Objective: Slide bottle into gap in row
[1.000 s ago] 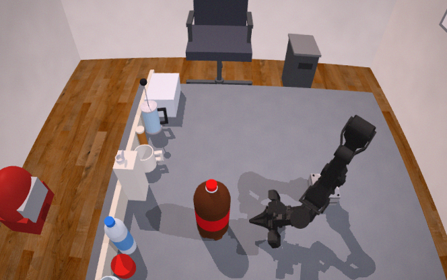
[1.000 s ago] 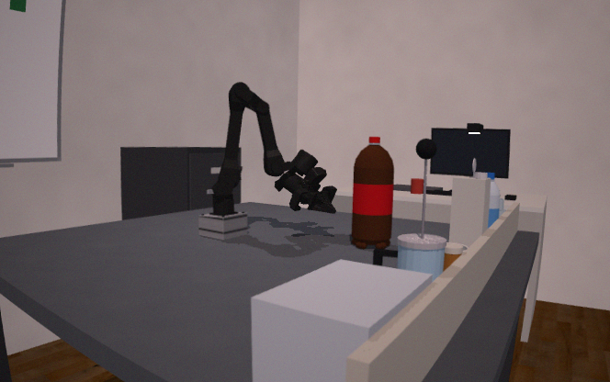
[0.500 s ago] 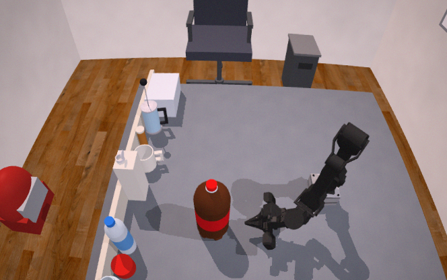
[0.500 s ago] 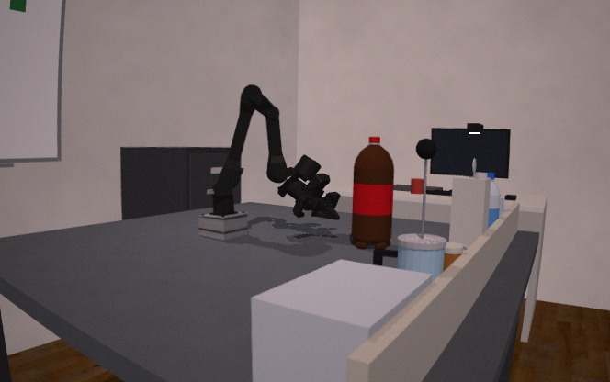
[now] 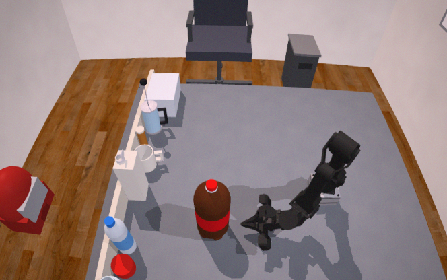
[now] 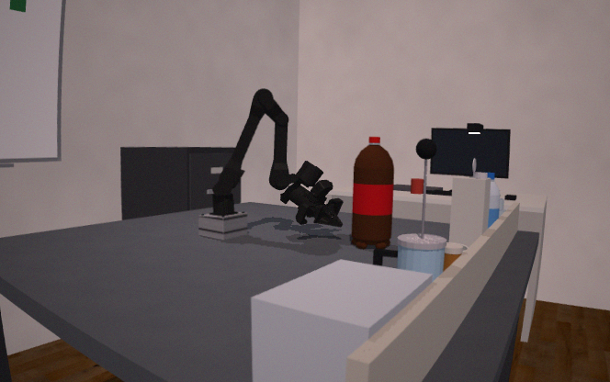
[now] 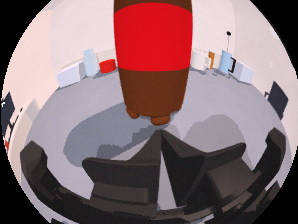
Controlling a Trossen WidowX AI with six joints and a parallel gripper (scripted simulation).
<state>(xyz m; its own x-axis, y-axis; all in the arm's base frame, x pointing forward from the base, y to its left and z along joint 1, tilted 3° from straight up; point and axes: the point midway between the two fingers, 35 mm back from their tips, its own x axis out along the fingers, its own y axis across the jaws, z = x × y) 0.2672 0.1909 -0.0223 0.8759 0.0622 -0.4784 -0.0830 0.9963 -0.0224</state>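
My hand is 12 cm short of the brown cola bottle, 9 cm below it and 1 cm to the right of it. Also, from my hand: red cup: 39 cm ahead, 23 cm to the left, 4 cm below; white mug: 44 cm ahead, 21 cm to the right, 2 cm below; water bottle: 41 cm ahead, 15 cm to the left, 4 cm above.
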